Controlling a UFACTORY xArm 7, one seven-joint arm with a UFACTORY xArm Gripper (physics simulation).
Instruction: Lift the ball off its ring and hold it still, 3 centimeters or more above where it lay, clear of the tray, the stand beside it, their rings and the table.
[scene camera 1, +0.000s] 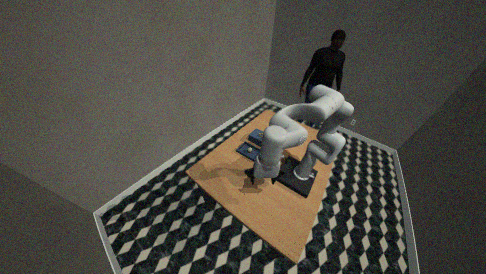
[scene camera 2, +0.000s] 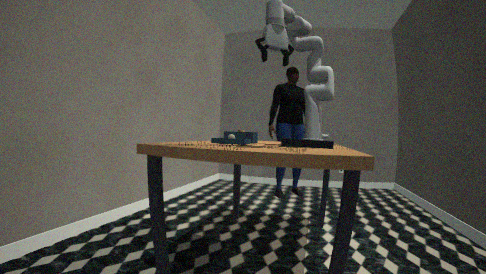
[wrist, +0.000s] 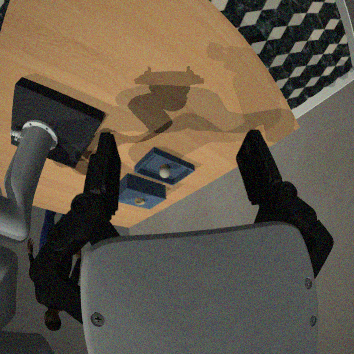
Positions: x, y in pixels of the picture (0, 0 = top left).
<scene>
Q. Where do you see a blue tray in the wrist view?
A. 149, 165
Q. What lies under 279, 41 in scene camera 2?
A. My gripper.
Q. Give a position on a blue stand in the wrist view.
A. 134, 190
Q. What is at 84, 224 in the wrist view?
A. My gripper.
</scene>
